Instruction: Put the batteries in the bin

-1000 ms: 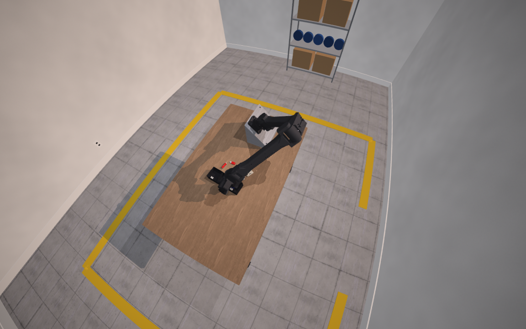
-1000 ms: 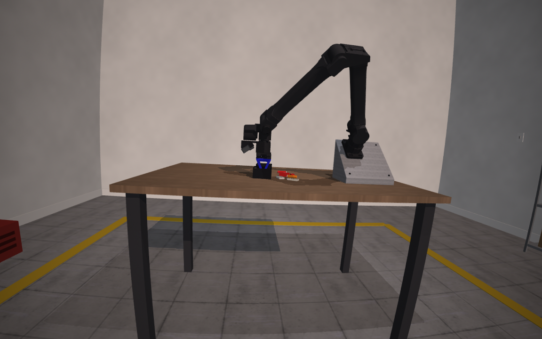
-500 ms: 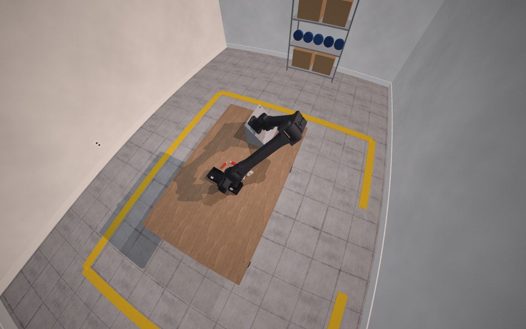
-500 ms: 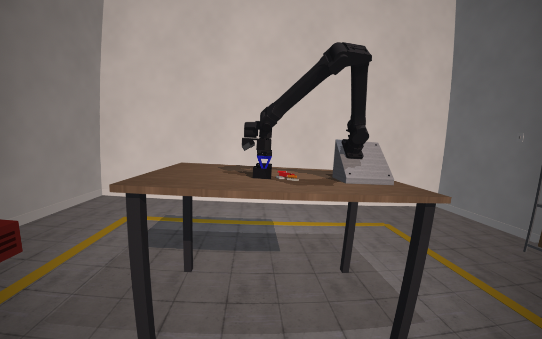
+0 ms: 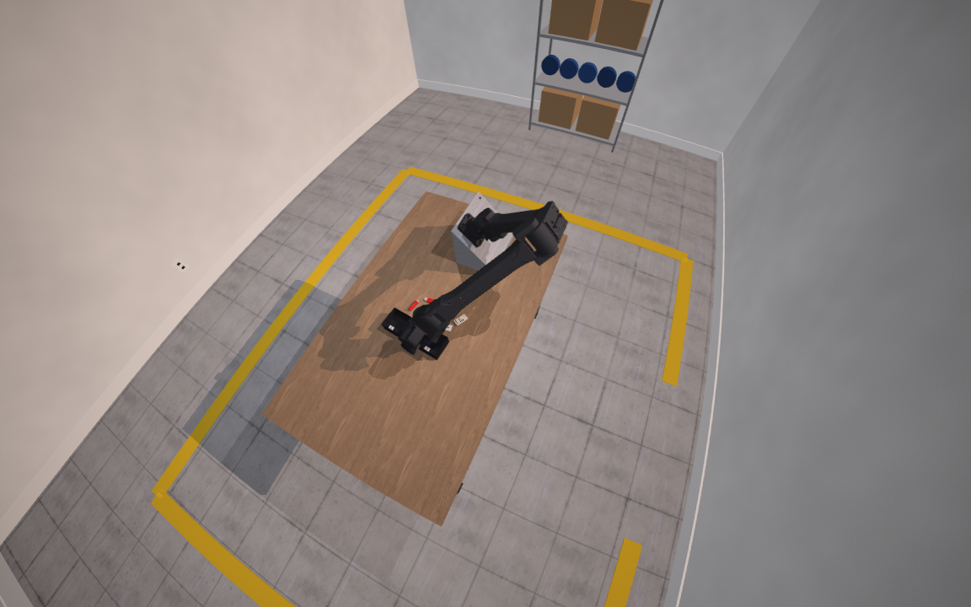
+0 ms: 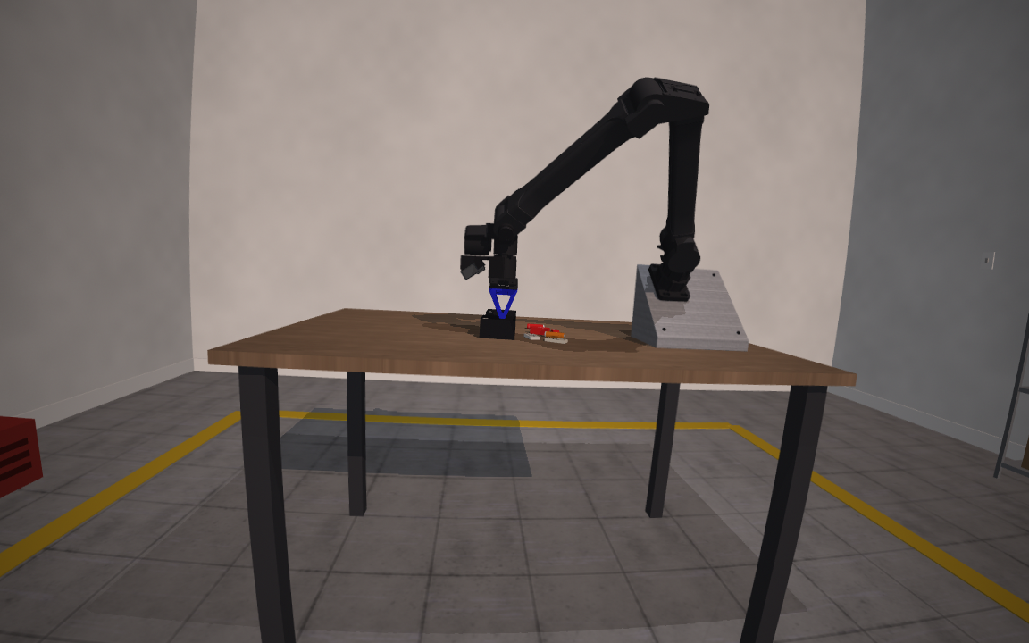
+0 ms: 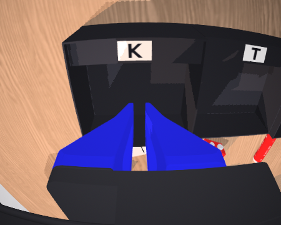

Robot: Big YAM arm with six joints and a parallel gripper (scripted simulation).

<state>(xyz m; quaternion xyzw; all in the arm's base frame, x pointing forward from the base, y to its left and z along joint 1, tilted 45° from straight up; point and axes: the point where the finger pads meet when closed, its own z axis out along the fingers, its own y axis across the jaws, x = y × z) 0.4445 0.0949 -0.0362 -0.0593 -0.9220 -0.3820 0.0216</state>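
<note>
The orange cylindrical battery lies 14 cm behind my hand, 5 cm below it and 1 cm to the right of it. Also, from my hand: black bin (8 cm to the right, 3 cm below); then red nine-volt battery (10 cm behind, 7 cm to the right, 4 cm below); then red cylindrical battery (15 cm to the right, 11 cm behind, 5 cm below).
</note>
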